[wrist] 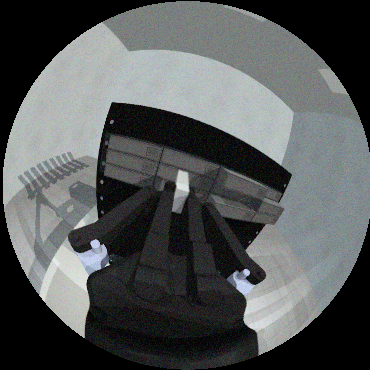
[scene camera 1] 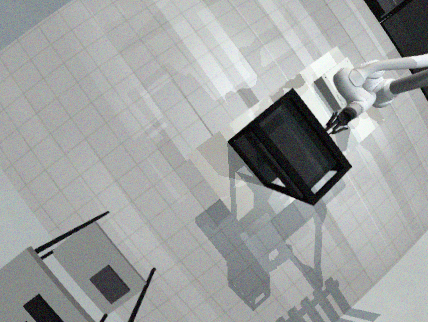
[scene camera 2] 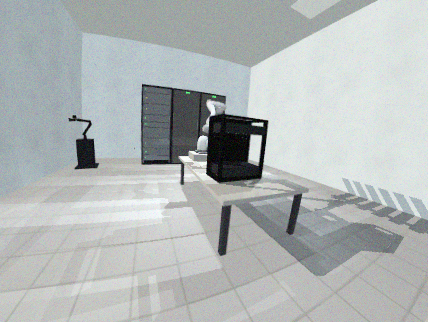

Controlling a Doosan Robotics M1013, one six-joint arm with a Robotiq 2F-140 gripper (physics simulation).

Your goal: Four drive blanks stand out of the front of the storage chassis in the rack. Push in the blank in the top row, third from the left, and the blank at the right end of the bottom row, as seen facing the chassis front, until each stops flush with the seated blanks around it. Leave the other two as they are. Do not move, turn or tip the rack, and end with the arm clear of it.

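Seen in the pictures: gripper, fingertip midpoint: (wrist: 179, 179); arm's base, origin of the base link: (scene camera 2: 201, 152).
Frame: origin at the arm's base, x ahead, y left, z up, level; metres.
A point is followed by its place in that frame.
The black rack (scene camera 1: 260, 117) @[x 1.062, y -0.436, z 0.502 m] (scene camera 2: 214, 150) @[x 0.858, y -0.338, z 0.160 m] (wrist: 200, 132) @[x 0.881, y -0.107, z 0.481 m] stands upright on the table. The storage chassis (wrist: 131, 145) @[x 0.882, y 0.005, z 0.423 m] shows grey blanks in three rows in the wrist view. At the bottom row's right end, a blank (wrist: 271, 212) @[x 0.798, y -0.322, z 0.385 m] stands out of the front. The top-row blank (wrist: 250, 182) @[x 0.815, y -0.208, z 0.432 m] in the third visible column has a pale upper edge; whether it is flush is unclear. My gripper (scene camera 1: 330, 129) (wrist: 179, 179) @[x 0.842, y -0.089, z 0.396 m] is shut and empty, its pale tips before the chassis's middle column, close to the rack front. Contact cannot be told. The fingers hide part of the lower rows.
The table (scene camera 1: 215, 145) @[x 1.216, y -0.507, z -0.097 m] (scene camera 2: 240, 192) @[x 1.370, y -0.420, z -0.097 m] bears the rack and the arm's base (scene camera 2: 199, 156) @[x 0.173, y -0.130, z -0.027 m]. Tall server cabinets (scene camera 2: 157, 125) stand behind the arm. A black pedestal (scene camera 2: 85, 152) with a small arm stands at the left. A grey bench (scene camera 1: 87, 250) with black rails lies lower left.
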